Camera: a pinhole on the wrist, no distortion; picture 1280 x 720 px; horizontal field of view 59.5 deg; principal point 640.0 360.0 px. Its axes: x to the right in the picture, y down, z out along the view. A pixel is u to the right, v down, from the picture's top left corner.
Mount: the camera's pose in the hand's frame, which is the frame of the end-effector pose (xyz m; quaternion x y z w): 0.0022 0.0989 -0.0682 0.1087 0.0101 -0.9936 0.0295
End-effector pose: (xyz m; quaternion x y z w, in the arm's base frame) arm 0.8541 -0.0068 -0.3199 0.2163 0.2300 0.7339 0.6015
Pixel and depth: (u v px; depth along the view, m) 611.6 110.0 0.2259
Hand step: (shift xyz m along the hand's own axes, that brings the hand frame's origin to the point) -0.0439 0.1436 0.1542
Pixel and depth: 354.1 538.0 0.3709
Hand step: 0.0182 0.0356 0.3136
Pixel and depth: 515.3 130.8 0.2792
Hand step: -0.0311 0.1503 0.2119
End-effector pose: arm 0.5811 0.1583 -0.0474 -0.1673 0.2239 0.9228 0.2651
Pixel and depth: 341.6 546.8 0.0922
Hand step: 0.0072 0.0825 0.0269
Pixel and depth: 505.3 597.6 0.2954
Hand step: -0.0230 0.0305 0.2270
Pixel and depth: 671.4 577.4 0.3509
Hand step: -0.0788 0.0211 0.2713
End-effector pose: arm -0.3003 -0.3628 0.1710 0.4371 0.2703 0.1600 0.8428
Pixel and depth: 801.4 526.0 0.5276
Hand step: -0.1808 0.0026 0.4293
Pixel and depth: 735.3 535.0 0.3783
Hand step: -0.1071 0.0281 0.2933
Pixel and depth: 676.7 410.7 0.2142
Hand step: -0.0502 0.0832 0.1392
